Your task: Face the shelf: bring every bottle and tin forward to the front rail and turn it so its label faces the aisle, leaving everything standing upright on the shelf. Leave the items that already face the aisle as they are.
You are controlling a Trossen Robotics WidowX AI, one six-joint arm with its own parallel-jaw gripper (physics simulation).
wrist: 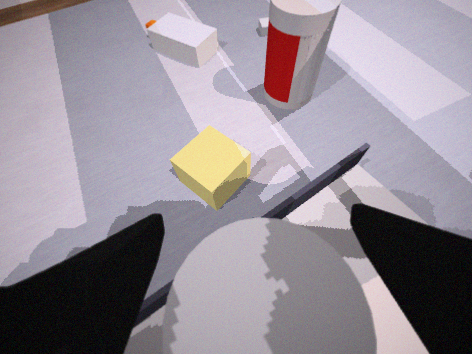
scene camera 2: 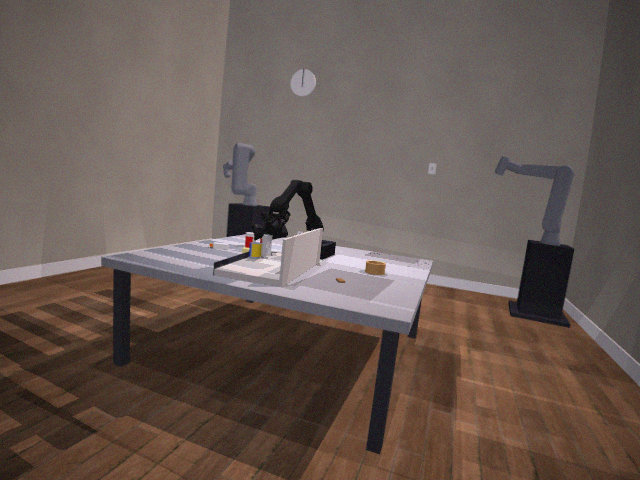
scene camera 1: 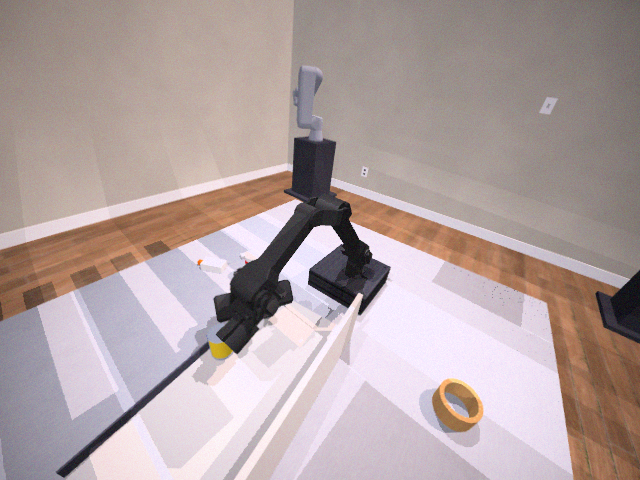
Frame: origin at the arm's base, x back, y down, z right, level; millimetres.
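Where they show: gripper, fingertip midpoint: [wrist: 256, 217] [scene camera 2: 262, 239]; arm's base at its link origin: [scene camera 1: 353, 270].
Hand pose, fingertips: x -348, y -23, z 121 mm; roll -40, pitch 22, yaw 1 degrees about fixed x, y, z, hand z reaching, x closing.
Each offset is from my fingertips to the top centre of the thing. "spot": to the spot under its first point.
My gripper [scene camera 1: 233, 342] [scene camera 2: 267, 236] [wrist: 256, 217] is open, its fingers on either side of the round grey top of a bottle {dx -16, dy -28, dz -36 mm} [scene camera 2: 266, 248] [wrist: 270, 295], with gaps showing between. The bottle stands upright on the shelf [scene camera 2: 245, 268], near the dark front rail [scene camera 1: 134, 405] [scene camera 2: 231, 262] [wrist: 325, 180]; its label side is hidden in the wrist view. A tin {dx -119, dy +1, dz -46 mm} [scene camera 1: 220, 349] [scene camera 2: 255, 251] with a yellow label stands upright beside it, close to the rail. A white bottle {spot: dx +97, dy +40, dz +143 mm} [scene camera 2: 249, 241] [wrist: 282, 65] with a red label stands upright on the table, beyond the rail.
A yellow block {dx +2, dy +59, dz +82 mm} [scene camera 2: 245, 250] [wrist: 210, 160] and a white box {dx +37, dy +69, dz +298 mm} [scene camera 1: 213, 266] [wrist: 182, 40] lie beyond the rail. The shelf's tall pale panel [scene camera 1: 330, 351] [scene camera 2: 302, 255] rises behind. An orange ring {dx +179, dy +47, dz -543 mm} [scene camera 1: 444, 414] [scene camera 2: 375, 269] and a small brown piece {dx -119, dy +89, dz -483 mm} [scene camera 2: 340, 280] lie past the panel.
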